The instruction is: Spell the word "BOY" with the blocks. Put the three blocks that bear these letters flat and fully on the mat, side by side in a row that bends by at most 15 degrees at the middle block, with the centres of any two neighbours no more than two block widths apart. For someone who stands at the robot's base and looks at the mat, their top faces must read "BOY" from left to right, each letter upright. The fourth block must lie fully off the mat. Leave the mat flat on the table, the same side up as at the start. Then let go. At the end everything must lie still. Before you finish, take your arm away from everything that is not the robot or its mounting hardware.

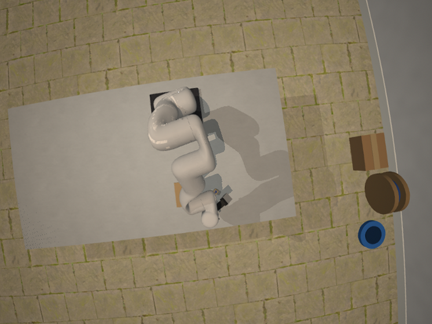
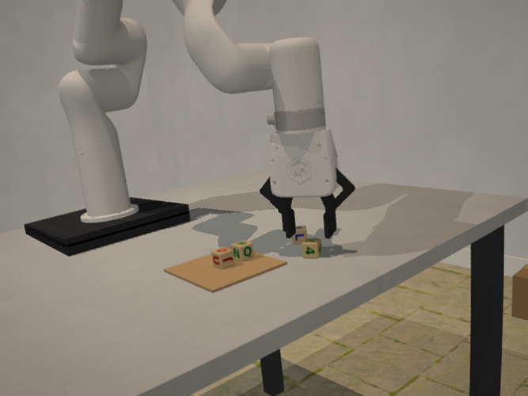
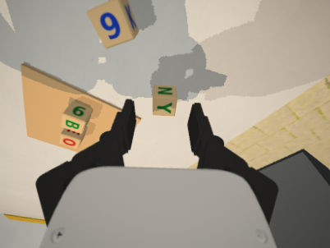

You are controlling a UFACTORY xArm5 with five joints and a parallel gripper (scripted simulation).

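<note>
The tan mat lies 120 mm to the right of my hand, 70 mm behind it and 50 mm below it.
</note>
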